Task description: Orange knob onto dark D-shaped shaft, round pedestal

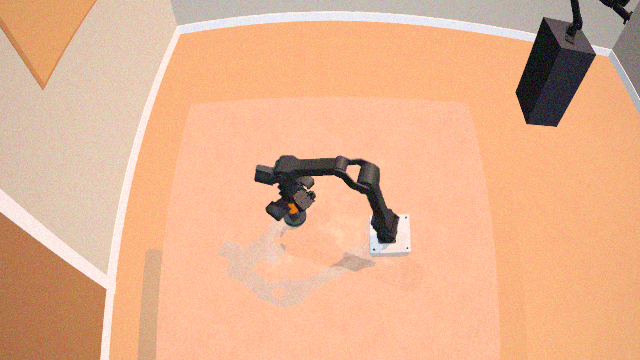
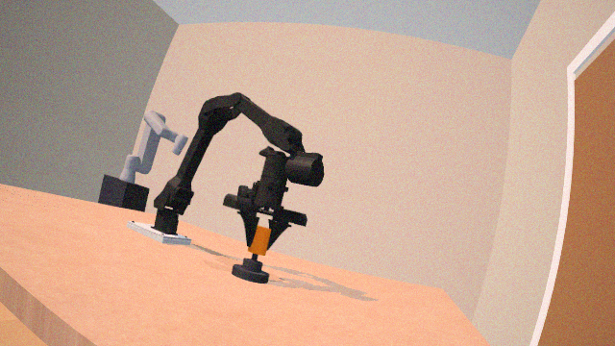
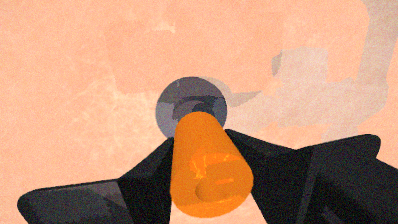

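Right now my gripper tip is 20 mm below the orange knob. Also, from my gripper tip: round dark pedestal (40 mm below).
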